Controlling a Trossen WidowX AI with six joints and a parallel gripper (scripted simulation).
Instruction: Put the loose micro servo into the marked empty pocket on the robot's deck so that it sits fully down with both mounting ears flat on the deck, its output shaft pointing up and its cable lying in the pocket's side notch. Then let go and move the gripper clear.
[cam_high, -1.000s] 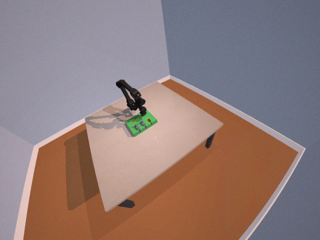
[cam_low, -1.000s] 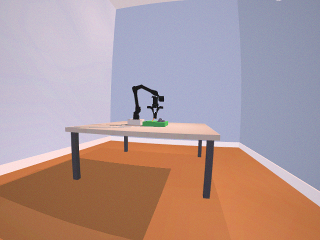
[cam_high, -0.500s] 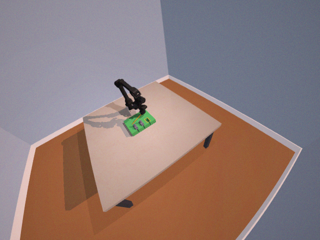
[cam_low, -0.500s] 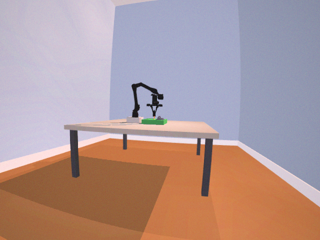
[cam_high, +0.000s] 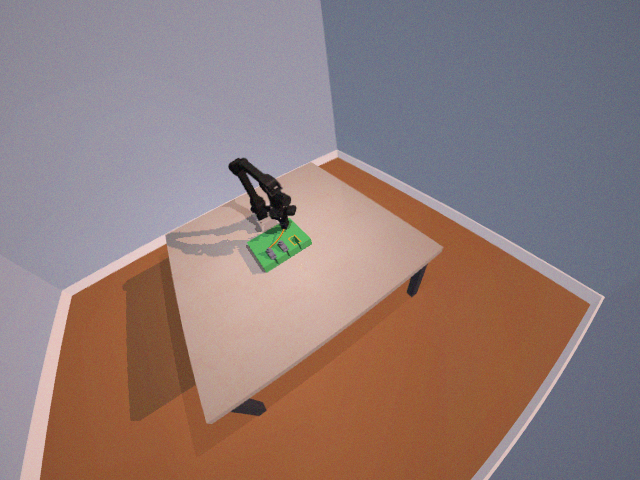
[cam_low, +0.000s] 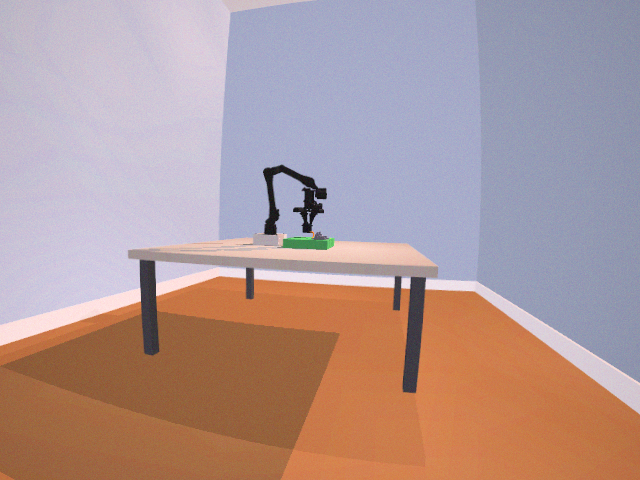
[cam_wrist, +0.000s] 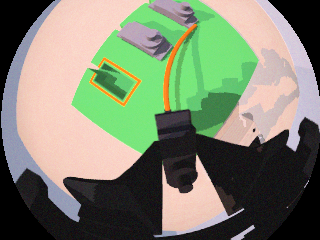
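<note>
My gripper tip is now 10 cm above the green deck and 8 cm to the left of it.
</note>
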